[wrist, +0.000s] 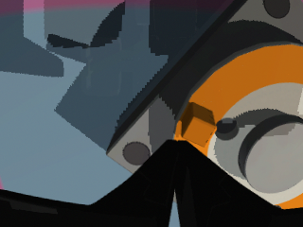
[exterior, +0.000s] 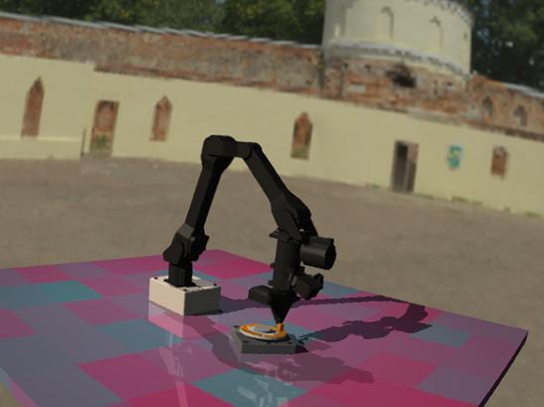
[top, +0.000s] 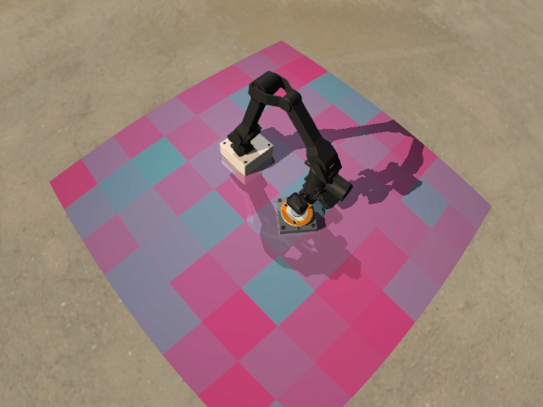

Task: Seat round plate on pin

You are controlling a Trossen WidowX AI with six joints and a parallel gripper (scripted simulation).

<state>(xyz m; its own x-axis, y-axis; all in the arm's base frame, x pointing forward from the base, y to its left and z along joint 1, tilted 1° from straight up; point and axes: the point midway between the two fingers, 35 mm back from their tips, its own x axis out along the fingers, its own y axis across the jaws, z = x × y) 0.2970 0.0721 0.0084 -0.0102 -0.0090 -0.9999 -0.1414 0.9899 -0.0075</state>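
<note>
The square base lies 50 mm to the right of my gripper tip and 20 mm below it.
</note>
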